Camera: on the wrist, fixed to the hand. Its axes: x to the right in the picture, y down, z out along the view.
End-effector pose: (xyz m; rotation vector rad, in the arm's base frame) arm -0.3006 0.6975 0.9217 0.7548 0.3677 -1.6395
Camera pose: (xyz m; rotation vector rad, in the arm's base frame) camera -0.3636 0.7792 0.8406 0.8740 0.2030 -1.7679
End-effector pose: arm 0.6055 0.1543 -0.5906 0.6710 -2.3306 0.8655
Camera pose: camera 0.6960 0.1596 -0.4957 0.8485 -2.2554 1.0803
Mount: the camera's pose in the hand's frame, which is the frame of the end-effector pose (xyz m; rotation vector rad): -0.0050 -0.0921 -0.0934 0.2052 -0.0345 -0.0655
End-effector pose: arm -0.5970 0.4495 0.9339 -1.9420 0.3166 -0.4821
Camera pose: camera -0.6450 0.4135 1.0506 -1.7628 0.1745 -0.5033
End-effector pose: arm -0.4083 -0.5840 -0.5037 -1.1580 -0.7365 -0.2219
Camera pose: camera -0.4214 -0.7058 -0.4565 -0.9458 -0.8091 -0.1770
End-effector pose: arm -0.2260 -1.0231 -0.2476 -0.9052 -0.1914 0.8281
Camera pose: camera -0.1339 -1.1158 -0.2350 -0.6891 -0.1620 0.7874
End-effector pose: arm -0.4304 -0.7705 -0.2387 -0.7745 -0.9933 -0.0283
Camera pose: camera -0.3970 -0.8958 -0.2183 -0.5561 -1.0363 0.0302
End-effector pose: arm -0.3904 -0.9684 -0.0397 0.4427 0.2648 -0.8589
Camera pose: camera -0.4695 -0.9731 -0.1444 0.6123 0.1604 -0.9614
